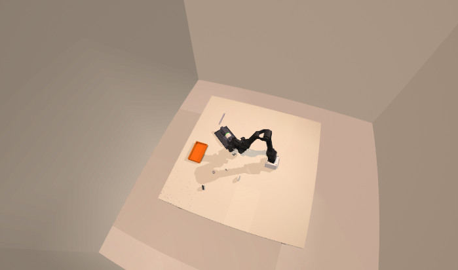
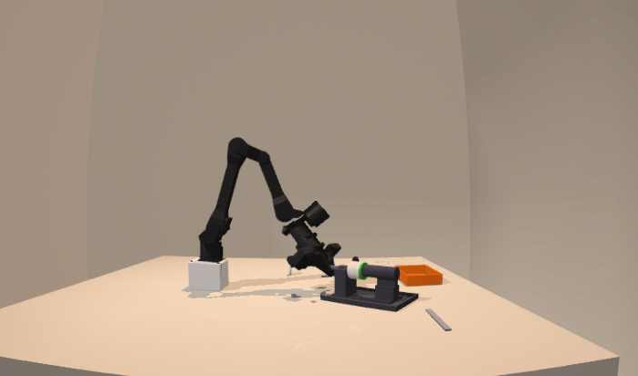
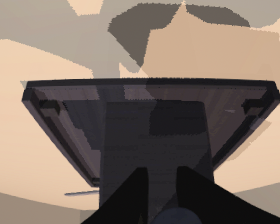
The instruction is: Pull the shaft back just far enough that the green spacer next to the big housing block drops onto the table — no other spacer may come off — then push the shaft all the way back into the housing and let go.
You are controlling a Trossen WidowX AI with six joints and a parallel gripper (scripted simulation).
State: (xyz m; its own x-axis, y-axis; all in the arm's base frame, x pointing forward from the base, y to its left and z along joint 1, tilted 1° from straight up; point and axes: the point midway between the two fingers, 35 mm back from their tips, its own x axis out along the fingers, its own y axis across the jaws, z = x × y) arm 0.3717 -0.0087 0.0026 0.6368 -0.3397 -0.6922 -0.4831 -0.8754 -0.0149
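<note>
Now: the shaft 3 cm ahead of my gripper tip, 2 cm to the right of it and 2 cm above it. The rest, counted from my gripper tip: orange tray 27 cm ahead, 22 cm to the left, 5 cm below; green spacer 9 cm ahead, 5 cm to the right, 2 cm above; white spacer 6 cm ahead, 3 cm to the right, 2 cm above.
</note>
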